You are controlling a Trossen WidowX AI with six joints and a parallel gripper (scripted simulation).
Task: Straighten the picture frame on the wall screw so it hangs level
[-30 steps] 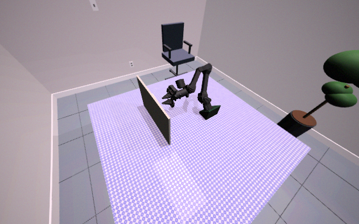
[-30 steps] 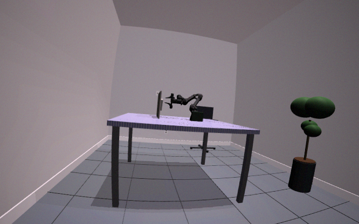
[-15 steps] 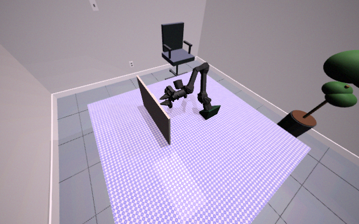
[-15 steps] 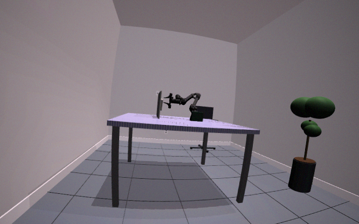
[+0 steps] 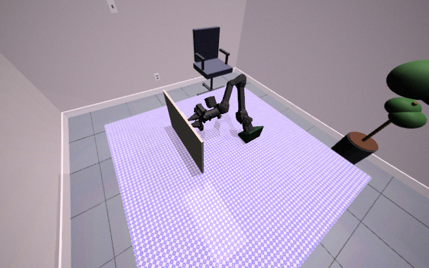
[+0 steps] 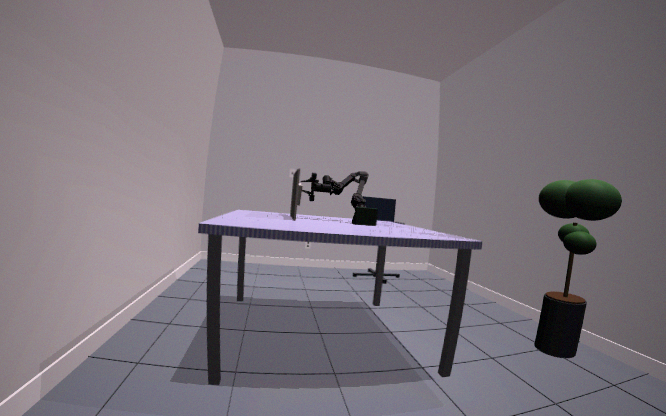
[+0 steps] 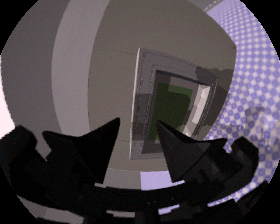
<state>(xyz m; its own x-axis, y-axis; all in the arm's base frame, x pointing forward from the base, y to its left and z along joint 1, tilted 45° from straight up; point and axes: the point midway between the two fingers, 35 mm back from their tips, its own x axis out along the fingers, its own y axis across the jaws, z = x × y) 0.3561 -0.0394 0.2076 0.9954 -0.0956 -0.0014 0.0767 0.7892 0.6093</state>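
The picture frame lies 10 mm ahead of my gripper tip, 10 mm to the right of it and 50 mm below it. From my gripper tip the other things lie so: wall panel 20 mm ahead, 10 mm to the right, 60 mm below.
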